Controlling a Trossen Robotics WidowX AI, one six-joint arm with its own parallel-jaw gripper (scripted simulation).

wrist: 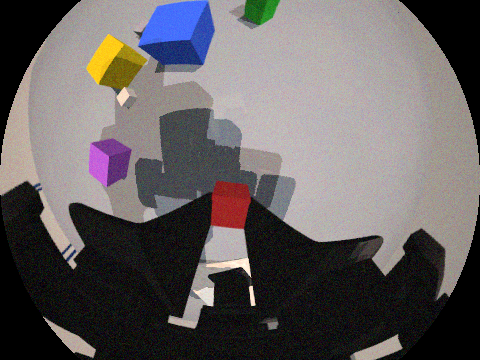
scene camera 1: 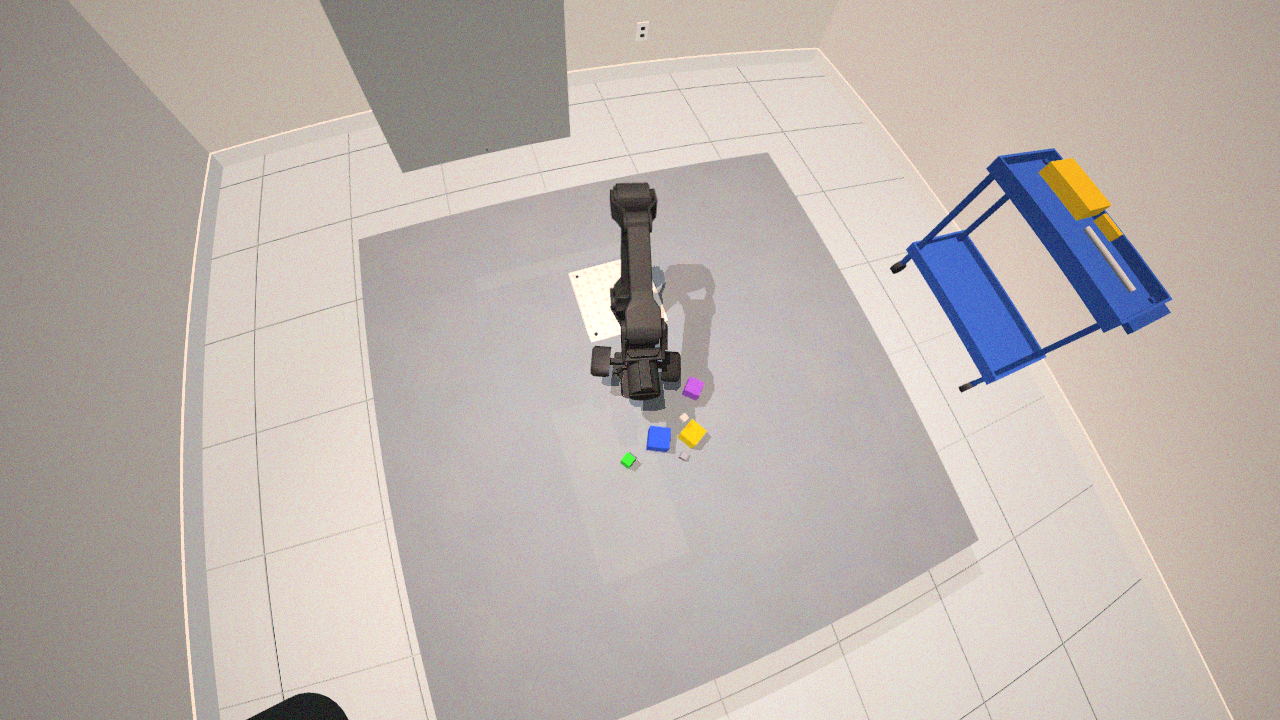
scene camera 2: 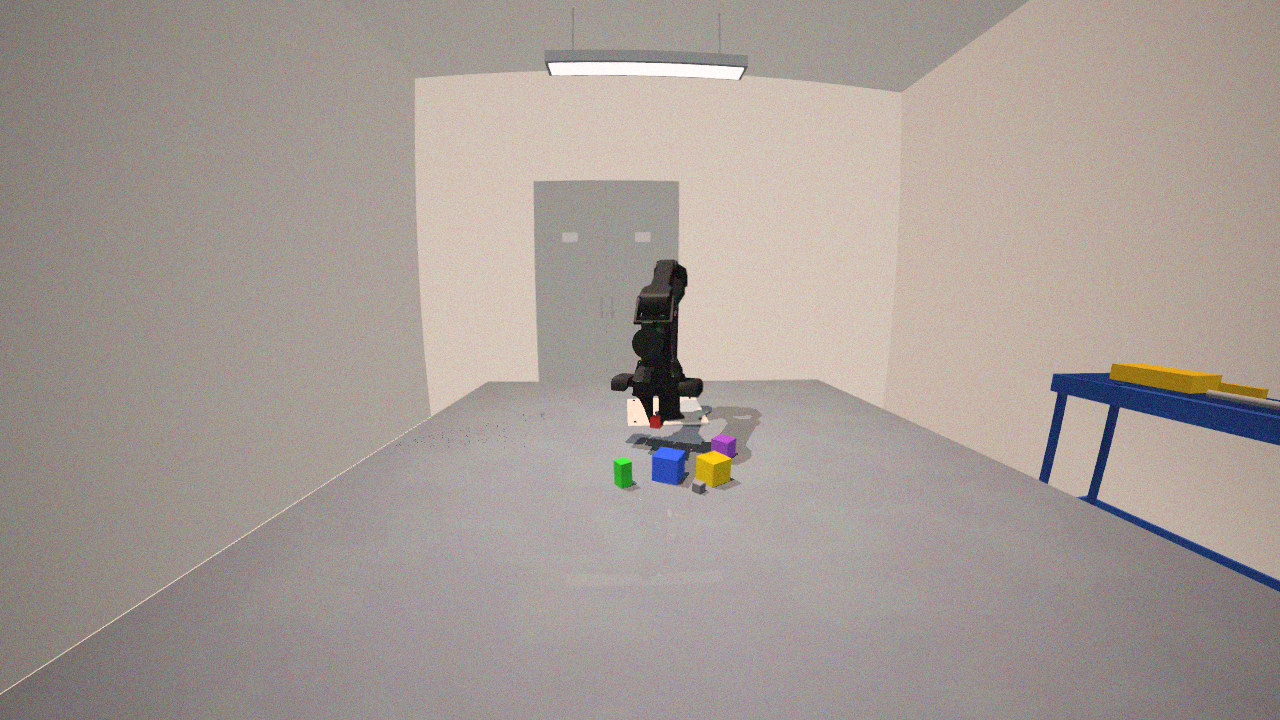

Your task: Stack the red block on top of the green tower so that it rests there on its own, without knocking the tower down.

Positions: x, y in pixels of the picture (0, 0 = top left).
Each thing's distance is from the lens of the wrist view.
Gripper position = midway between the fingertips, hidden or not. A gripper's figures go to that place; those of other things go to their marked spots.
my gripper point(wrist: 229, 200): 0.10 m
red block point(wrist: 230, 201): 0.08 m
